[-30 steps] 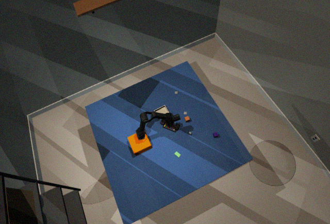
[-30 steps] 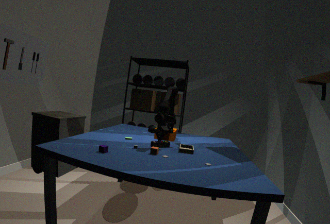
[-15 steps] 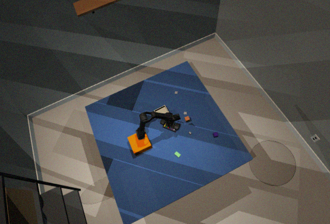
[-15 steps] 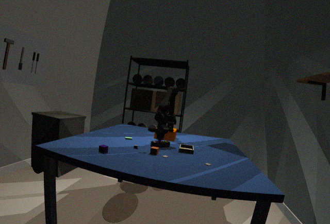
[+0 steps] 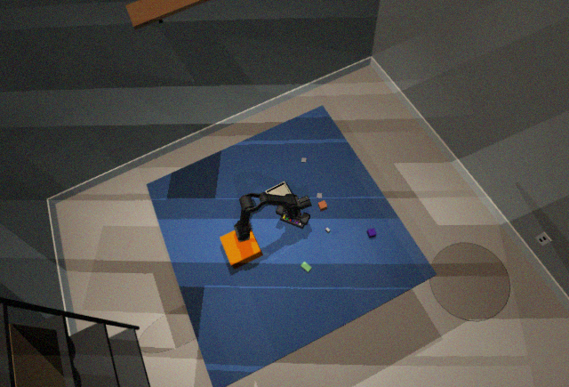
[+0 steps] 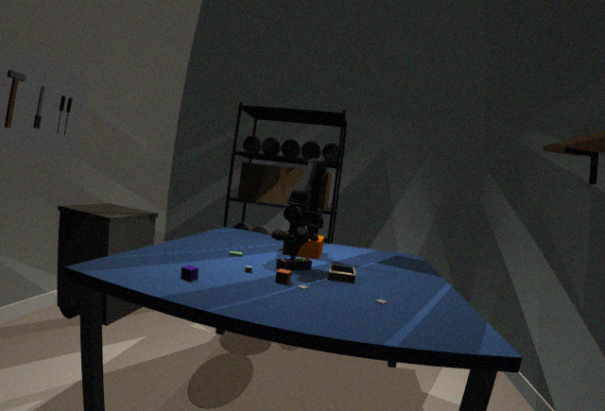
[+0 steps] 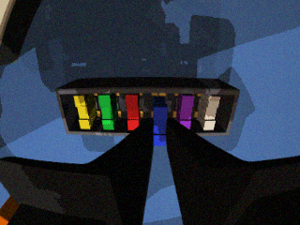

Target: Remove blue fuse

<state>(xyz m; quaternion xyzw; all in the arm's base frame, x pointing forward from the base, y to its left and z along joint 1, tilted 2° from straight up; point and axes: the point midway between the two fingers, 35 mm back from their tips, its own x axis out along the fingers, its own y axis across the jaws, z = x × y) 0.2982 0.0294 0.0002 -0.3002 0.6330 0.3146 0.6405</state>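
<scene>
Now: the tray 20 cm to the left of my gripper tip, 5 cm below it and 4 cm behind it. Also, from my gripper tip: purple cube 40 cm ahead, 19 cm to the right, 3 cm below; blue fuse 1 cm below; orange cube 19 cm ahead, 4 cm to the left, 3 cm below.
</scene>
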